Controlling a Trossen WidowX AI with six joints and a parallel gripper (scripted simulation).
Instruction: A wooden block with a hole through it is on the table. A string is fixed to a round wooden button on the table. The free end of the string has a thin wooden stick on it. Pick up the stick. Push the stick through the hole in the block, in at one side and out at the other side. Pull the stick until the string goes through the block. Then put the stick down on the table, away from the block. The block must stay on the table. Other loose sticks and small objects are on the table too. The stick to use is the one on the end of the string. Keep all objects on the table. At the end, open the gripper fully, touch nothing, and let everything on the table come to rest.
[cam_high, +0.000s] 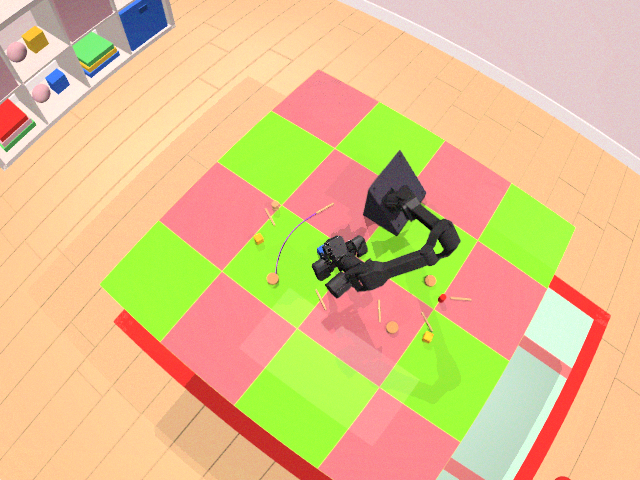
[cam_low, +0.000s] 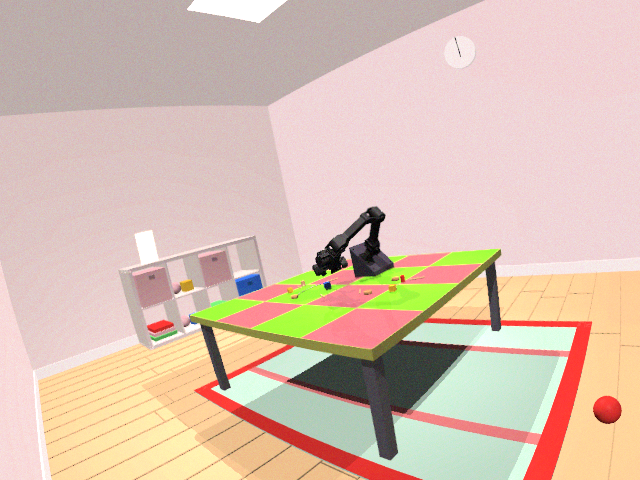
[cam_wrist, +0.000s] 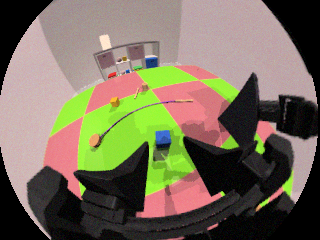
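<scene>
Right now the blue block is 10 mm behind my gripper tip, 20 mm to the right of it and 60 mm below it. Also, from my gripper tip: round wooden button (170 mm ahead, 110 mm to the right, 70 mm below); then red bead (90 mm behind, 400 mm to the left, 60 mm below); then wooden block (60 mm behind, 260 mm to the right, 60 mm below).
</scene>
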